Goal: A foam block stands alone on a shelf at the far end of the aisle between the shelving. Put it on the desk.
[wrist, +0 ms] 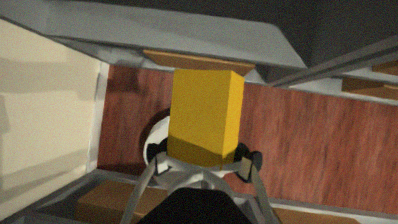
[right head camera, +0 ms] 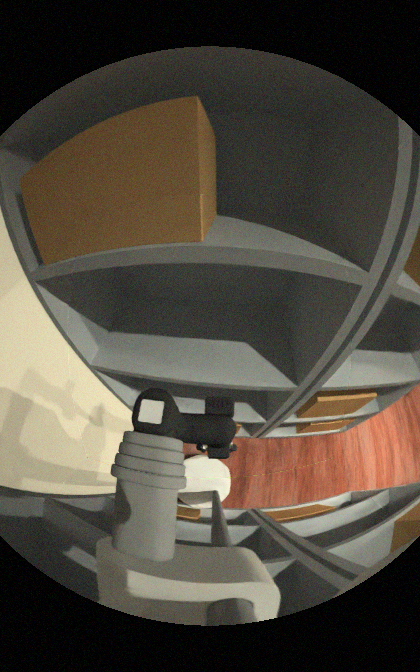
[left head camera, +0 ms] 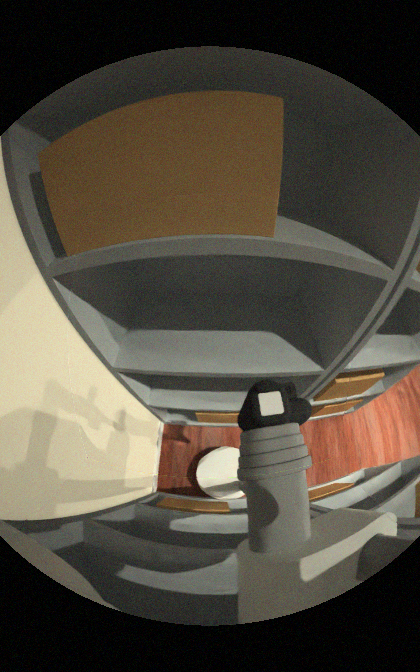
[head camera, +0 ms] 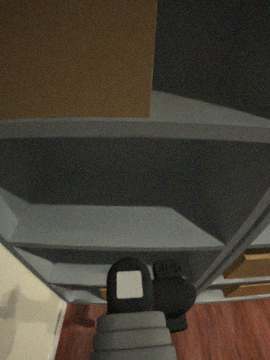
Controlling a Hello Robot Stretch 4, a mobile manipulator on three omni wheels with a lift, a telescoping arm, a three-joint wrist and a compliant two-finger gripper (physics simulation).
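Places are measured from the robot's base along level axes (x back, y left, z down), in metres.
Pixels of known places: gripper, fingertip midpoint: (wrist: 203, 152).
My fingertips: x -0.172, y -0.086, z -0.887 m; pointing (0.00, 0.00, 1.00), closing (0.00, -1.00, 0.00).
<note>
Behind a point stands the place of what it marks.
The yellow foam block (wrist: 201, 117) @(z -0.943, x -0.217, y -0.082 m) is between the two fingertips in the wrist view, touched by a dark pad on each side. My gripper (wrist: 203, 152) @(z -0.887, x -0.172, y -0.086 m) is shut on it and holds it in the air, above the reddish wood floor. In the head views the dark wrist shows at the end of the grey arm, and the fingers and the block are hidden there. The shelf bay (head camera: 115, 225) @(z -0.963, x -0.488, y 0.040 m) (left head camera: 215, 350) (right head camera: 200, 357) beyond the wrist holds no block. The desk does not show in any view.
A large brown box (head camera: 75, 60) @(z -1.514, x -0.417, y 0.072 m) (left head camera: 170, 175) (right head camera: 120, 180) stands on the upper shelf. The robot's round white base (left head camera: 220, 472) (right head camera: 210, 475) is on the floor. A cream wall (left head camera: 40, 400) (wrist: 45, 110) @(z -0.394, x -0.172, y 0.530 m) stands at the left. Shelving lines both sides of the aisle.
</note>
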